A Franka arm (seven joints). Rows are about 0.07 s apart.
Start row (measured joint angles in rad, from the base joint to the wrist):
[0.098, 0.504, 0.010, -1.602, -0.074, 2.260, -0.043]
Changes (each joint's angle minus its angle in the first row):
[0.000, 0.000, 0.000, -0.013, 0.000, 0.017, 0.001]
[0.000, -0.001, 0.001, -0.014, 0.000, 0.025, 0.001]
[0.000, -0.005, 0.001, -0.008, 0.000, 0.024, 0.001]
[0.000, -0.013, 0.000, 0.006, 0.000, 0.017, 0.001]
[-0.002, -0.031, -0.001, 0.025, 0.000, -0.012, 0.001]
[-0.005, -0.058, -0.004, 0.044, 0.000, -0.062, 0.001]
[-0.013, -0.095, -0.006, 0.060, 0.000, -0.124, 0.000]
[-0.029, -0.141, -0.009, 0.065, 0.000, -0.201, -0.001]
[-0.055, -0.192, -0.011, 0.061, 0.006, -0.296, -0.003]
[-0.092, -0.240, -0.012, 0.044, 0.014, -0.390, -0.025]
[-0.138, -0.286, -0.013, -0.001, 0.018, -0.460, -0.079]
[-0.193, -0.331, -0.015, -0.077, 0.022, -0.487, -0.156]
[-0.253, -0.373, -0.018, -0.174, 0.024, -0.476, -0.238]
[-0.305, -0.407, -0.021, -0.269, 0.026, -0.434, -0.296]
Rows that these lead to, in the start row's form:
[0.098, 0.504, 0.010, -1.615, -0.074, 2.277, -0.042]
[0.098, 0.503, 0.011, -1.616, -0.074, 2.285, -0.042]
[0.098, 0.499, 0.011, -1.610, -0.074, 2.284, -0.042]
[0.098, 0.491, 0.010, -1.596, -0.074, 2.277, -0.042]
[0.096, 0.473, 0.009, -1.577, -0.074, 2.248, -0.042]
[0.093, 0.446, 0.006, -1.558, -0.074, 2.198, -0.042]
[0.085, 0.409, 0.004, -1.542, -0.074, 2.136, -0.043]
[0.069, 0.363, 0.001, -1.537, -0.074, 2.059, -0.044]
[0.043, 0.312, -0.001, -1.541, -0.068, 1.964, -0.046]
[0.006, 0.264, -0.002, -1.558, -0.060, 1.870, -0.068]
[-0.040, 0.218, -0.003, -1.603, -0.056, 1.800, -0.122]
[-0.095, 0.173, -0.005, -1.679, -0.052, 1.773, -0.199]
[-0.155, 0.131, -0.008, -1.776, -0.050, 1.784, -0.281]
[-0.207, 0.097, -0.011, -1.871, -0.048, 1.826, -0.339]

